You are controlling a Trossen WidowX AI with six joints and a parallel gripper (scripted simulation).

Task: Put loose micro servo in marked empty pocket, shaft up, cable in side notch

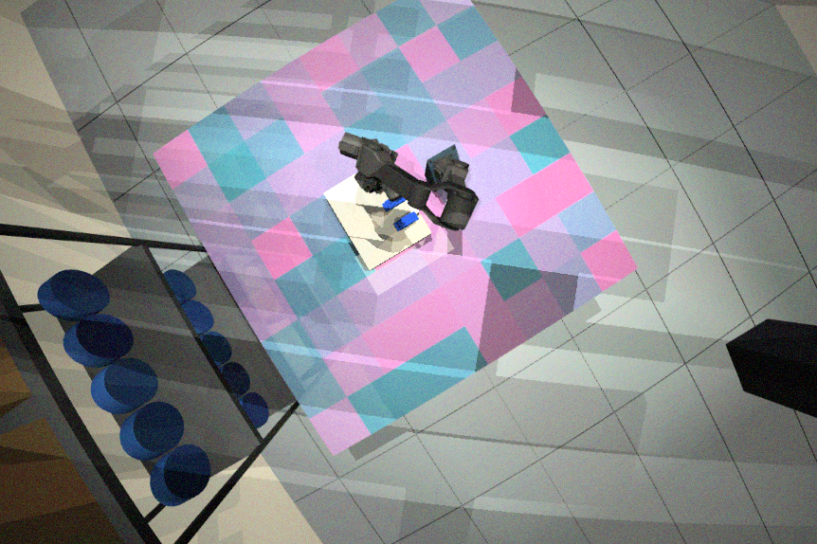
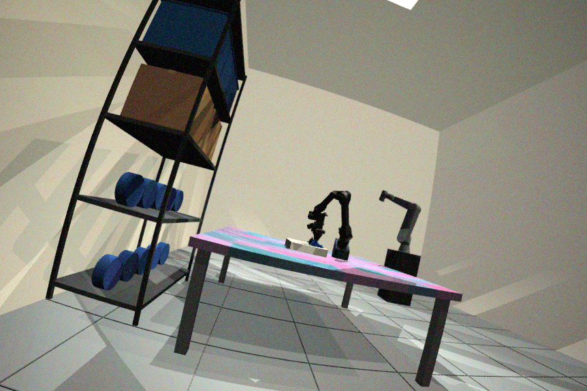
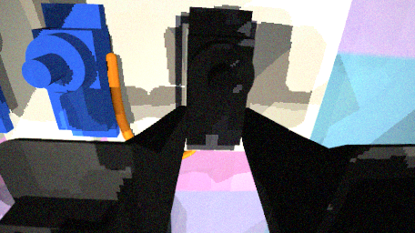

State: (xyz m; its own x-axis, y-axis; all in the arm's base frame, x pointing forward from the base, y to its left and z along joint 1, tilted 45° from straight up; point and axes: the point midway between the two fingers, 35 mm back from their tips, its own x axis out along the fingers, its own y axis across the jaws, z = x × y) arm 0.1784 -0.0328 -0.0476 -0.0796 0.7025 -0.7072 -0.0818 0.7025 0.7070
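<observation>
The white deck is 12 cm ahead of my gripper tip, 8 cm to the left of it and 4 cm below it.
</observation>
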